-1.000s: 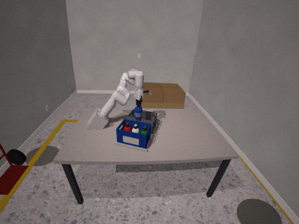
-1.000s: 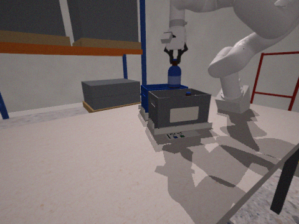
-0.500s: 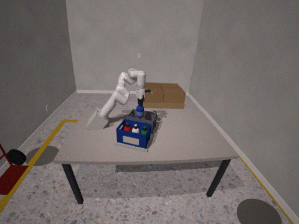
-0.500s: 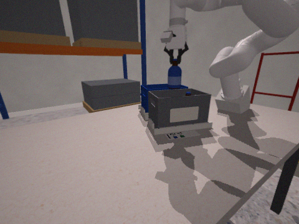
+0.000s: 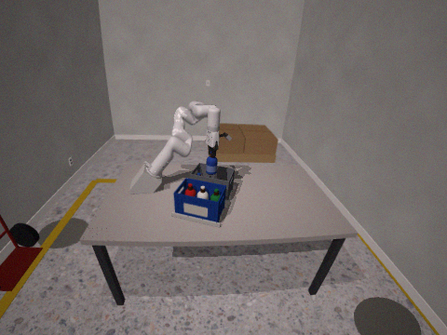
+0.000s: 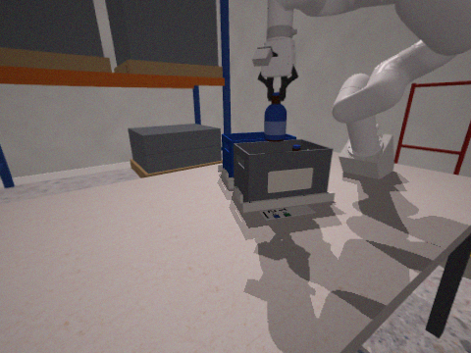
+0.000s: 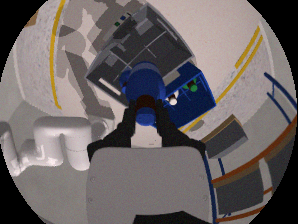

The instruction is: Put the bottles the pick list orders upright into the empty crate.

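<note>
Now: hand 20 mm short of the grey crate, 40 mm to the right of it and 250 mm above it. The rest, counted from my hand: red-capped bottle (150 mm behind, 100 mm to the right, 250 mm below); then white-capped bottle (70 mm behind, 130 mm to the right, 250 mm below); then green-label bottle (10 mm ahead, 170 mm to the right, 250 mm below).
</note>
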